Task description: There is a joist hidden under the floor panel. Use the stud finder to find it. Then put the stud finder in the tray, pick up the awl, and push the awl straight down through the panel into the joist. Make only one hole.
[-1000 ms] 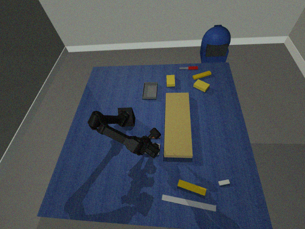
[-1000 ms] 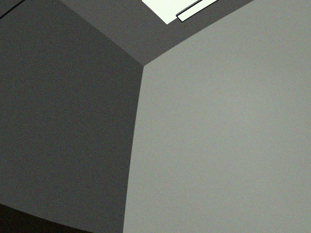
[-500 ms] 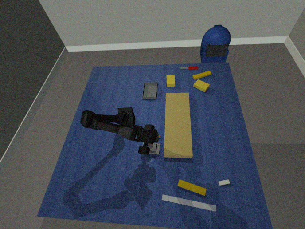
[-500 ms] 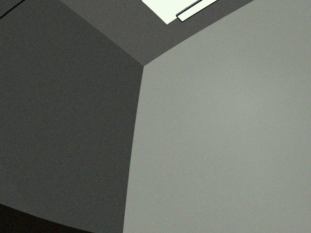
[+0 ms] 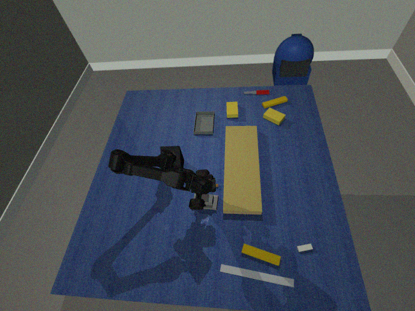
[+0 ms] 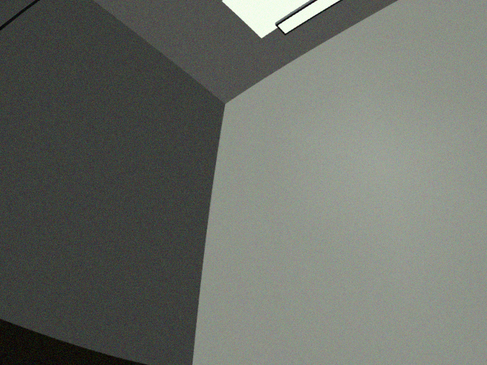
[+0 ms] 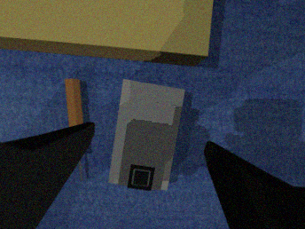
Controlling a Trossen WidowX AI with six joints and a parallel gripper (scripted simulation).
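The stud finder is 30 mm behind my gripper tip and 30 mm below it. Round my gripper tip: square light (40 mm behind, 10 mm below); then orange-handled awl (30 mm behind, 80 mm to the left, 70 mm below); then small white piece (450 mm ahead, 150 mm to the right, 70 mm below).
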